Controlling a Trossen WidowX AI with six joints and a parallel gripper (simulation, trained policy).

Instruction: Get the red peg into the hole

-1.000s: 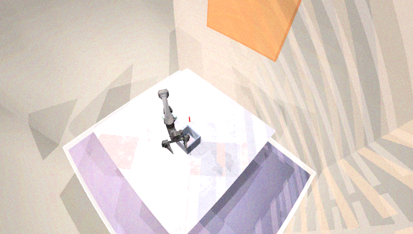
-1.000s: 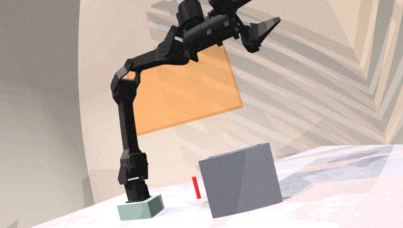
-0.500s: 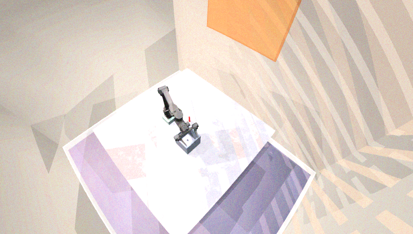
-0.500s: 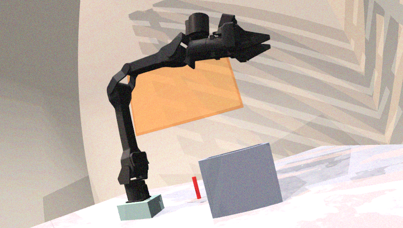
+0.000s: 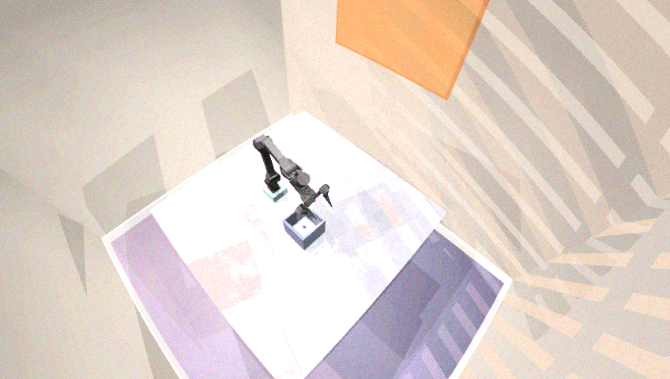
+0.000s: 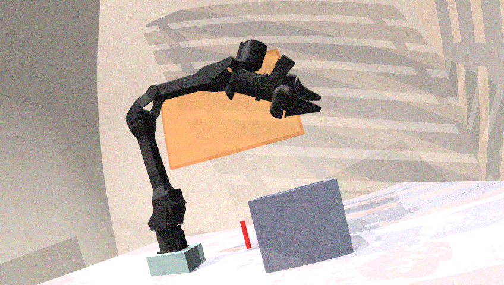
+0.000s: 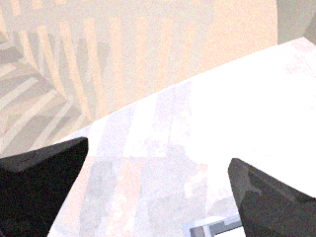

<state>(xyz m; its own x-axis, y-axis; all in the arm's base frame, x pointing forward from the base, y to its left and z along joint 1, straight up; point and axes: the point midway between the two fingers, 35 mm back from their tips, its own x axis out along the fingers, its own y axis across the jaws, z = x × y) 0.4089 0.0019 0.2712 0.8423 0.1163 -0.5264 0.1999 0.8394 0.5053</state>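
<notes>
Now: gripper tip 28 cm past the red peg, 12 cm to the right of it and 27 cm above it. Round my gripper tip: pale plate (11 cm behind, 4 cm to the right, 26 cm below).
</notes>
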